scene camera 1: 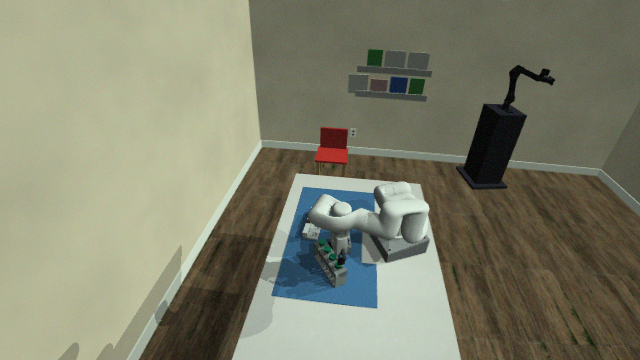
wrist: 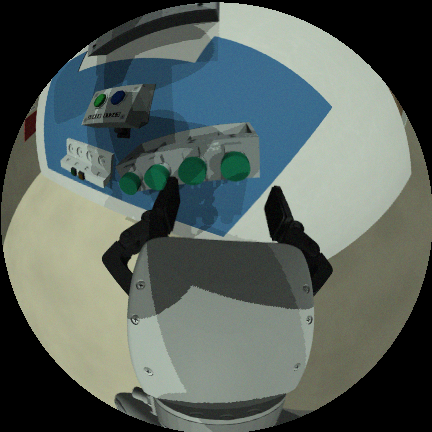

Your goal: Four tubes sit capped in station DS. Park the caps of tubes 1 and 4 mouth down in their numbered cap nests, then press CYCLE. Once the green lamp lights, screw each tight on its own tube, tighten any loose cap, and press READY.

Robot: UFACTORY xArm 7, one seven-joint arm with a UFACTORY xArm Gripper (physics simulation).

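Frame: origin at the arm's base, x ahead, y left, z up, level; metres.
Seen in the pictures: gripper, fingertip midpoint: (scene camera 1: 337, 256) (wrist: 224, 191).
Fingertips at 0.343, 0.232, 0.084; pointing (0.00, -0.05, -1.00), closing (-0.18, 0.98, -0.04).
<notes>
Offsets run from my fingertips to a thing's top centre, as dx, dy, dz. "spot": to the spot under its first point. Level surfaces: height alone.
The grey station {spot: -0.014, +0.040, -0.122} (scene camera 1: 340, 280) (wrist: 254, 150) holds several tubes in a row under green caps. In the wrist view the caps are a left end cap {+0.059, -0.132, -0.042} (wrist: 130, 183), a second cap {+0.038, -0.085, -0.042} (wrist: 157, 177), a third cap {+0.017, -0.037, -0.042} (wrist: 192, 170) and a right end cap {-0.004, +0.010, -0.042} (wrist: 235, 166). Tube numbers are not readable. My gripper (wrist: 224, 191) is open and empty, above the station; one fingertip overlaps the edge of the second cap in the wrist view. The white nest block {spot: +0.110, -0.309, -0.152} (scene camera 1: 310, 232) (wrist: 95, 166) has round marks and two small dark discs. The control box {-0.050, -0.213, -0.079} (wrist: 142, 107) carries a green button {-0.074, -0.234, -0.088} (wrist: 100, 100) and a blue button {-0.071, -0.189, -0.088} (wrist: 118, 97).
The blue mat {dz -0.163} (scene camera 1: 295, 285) (wrist: 280, 90) lies on the white table {dz -0.166} (scene camera 1: 410, 310) (wrist: 360, 150). The arm's grey base (scene camera 1: 407, 249) stands at the table's right side in the scene view. A red chair (scene camera 1: 332, 155) stands behind the table.
</notes>
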